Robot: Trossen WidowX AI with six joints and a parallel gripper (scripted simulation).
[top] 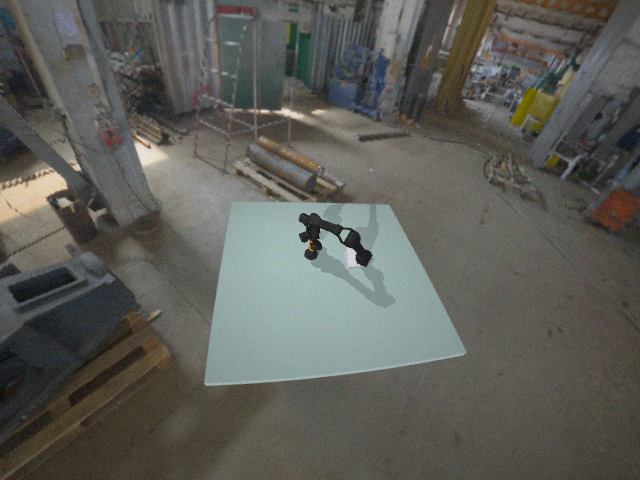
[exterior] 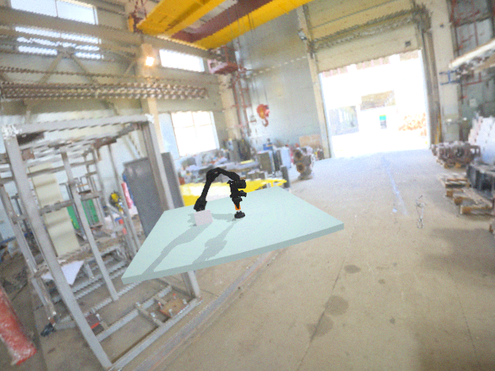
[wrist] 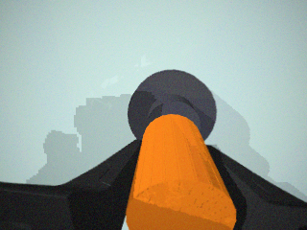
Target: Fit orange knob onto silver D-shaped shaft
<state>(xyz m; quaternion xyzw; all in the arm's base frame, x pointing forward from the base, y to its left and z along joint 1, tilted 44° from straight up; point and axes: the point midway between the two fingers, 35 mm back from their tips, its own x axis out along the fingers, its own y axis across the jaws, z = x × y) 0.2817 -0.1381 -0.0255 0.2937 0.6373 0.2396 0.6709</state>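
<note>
Right now my gripper tip is 3 cm below the orange knob. Also, from my gripper tip: dark round pedestal 4 cm below.
</note>
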